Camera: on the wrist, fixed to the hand. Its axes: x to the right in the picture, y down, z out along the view.
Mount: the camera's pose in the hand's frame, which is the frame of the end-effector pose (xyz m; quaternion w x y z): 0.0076 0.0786 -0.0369 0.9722 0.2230 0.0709 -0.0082
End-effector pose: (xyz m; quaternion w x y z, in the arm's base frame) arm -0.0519 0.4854 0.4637 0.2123 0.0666 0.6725 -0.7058
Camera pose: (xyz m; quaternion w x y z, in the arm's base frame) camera -0.0352 0.5195 0.3852 0.1381 0.1566 0.5120 -0.8332
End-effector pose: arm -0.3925 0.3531 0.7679 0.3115 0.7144 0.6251 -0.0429
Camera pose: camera -0.3307 0.3762 0.8248 0.0989 0.7619 0.6261 -0.1330
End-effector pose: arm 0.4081 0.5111 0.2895 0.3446 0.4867 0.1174 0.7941
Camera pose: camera 0.3404 0.4639 0.3174 0.2247 0.4928 0.3196 0.7775
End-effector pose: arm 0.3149 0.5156 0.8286 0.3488 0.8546 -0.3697 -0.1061
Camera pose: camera 0.2926 0.4914 0.9093 0.1739 0.9192 -0.3514 0.0370
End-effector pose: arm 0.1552 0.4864 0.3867 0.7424 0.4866 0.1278 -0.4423
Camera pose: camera 0.2299 0.5238 0.4117 0.6006 0.6690 0.0822 -0.4301
